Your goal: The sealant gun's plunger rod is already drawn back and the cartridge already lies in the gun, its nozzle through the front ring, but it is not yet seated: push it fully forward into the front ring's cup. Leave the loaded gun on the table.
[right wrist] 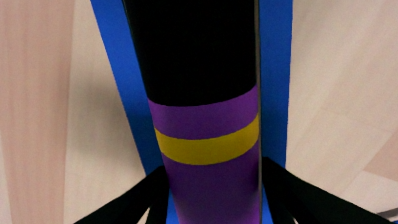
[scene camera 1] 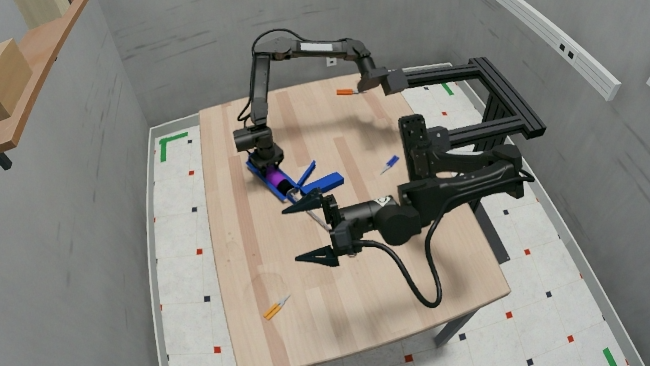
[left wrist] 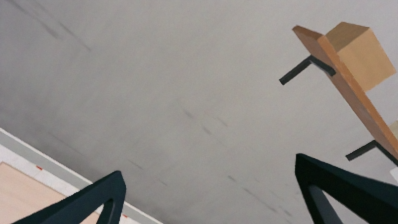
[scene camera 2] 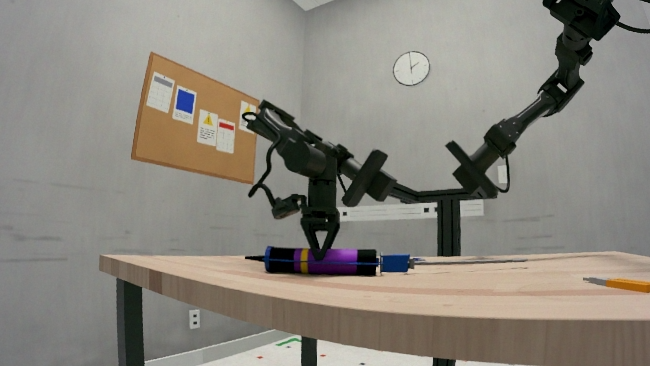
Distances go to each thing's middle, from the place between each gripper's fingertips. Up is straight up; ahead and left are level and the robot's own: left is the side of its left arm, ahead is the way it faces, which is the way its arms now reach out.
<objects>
The blue sealant gun (scene camera 1: 333, 180) lies 130 mm to the left of my right hand (scene camera 2: 320, 259), 90 mm behind it and 20 mm below it.
The blue sealant gun is 470 mm below my left hand (scene camera 1: 288, 236), 420 mm to the right of it and 100 mm behind it.
</objects>
